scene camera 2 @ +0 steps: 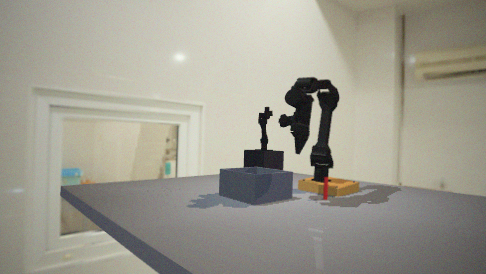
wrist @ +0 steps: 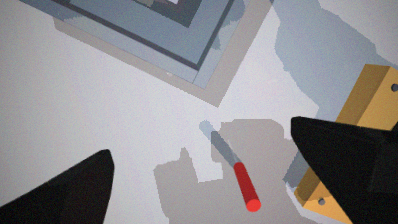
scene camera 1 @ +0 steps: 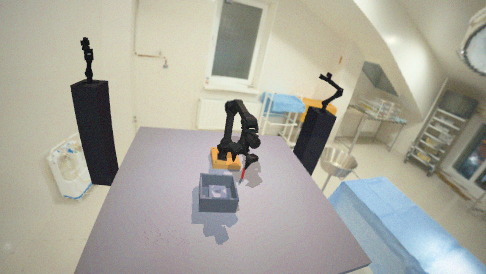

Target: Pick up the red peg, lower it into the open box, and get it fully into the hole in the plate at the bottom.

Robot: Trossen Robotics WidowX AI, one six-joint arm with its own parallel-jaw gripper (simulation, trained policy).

Labels:
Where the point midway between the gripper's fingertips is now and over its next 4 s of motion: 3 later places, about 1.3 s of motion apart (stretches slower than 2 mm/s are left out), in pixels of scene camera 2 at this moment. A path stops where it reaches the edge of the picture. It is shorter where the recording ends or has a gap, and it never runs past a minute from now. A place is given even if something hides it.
My gripper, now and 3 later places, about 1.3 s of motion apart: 297, 154; 325, 193; 305, 169; 258, 171

